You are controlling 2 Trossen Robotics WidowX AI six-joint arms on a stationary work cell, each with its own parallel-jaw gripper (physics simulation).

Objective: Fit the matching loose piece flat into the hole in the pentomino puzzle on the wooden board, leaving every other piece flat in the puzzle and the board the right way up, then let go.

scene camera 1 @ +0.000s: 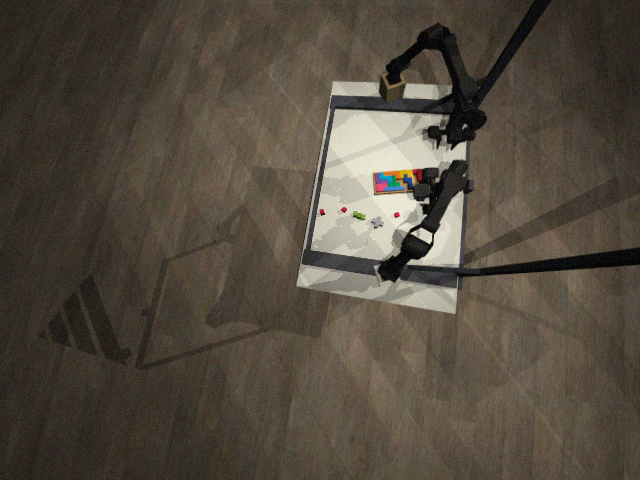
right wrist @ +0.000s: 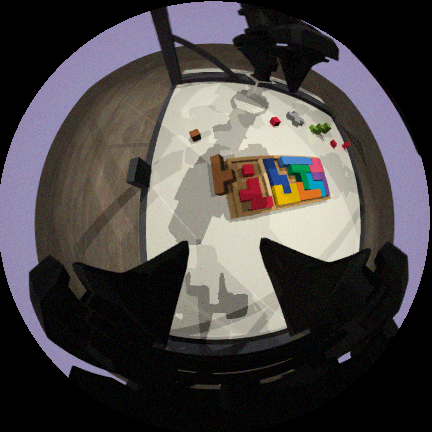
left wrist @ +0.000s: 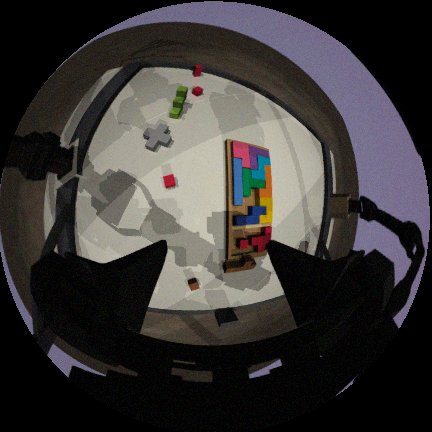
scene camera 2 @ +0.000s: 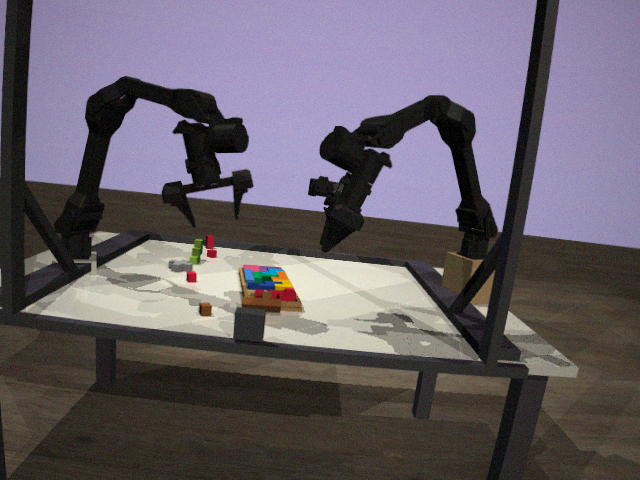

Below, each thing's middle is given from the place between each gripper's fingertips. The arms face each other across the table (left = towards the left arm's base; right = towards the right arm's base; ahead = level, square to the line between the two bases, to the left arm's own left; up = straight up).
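Scene:
The wooden puzzle board [right wrist: 237, 209] is 140 mm below my right hand, and it's also 160 mm ahead of that hand and 100 mm to the left of it. As for my left hand, it's 150 mm above the wooden puzzle board, 50 mm short of it and 130 mm to the left of it.

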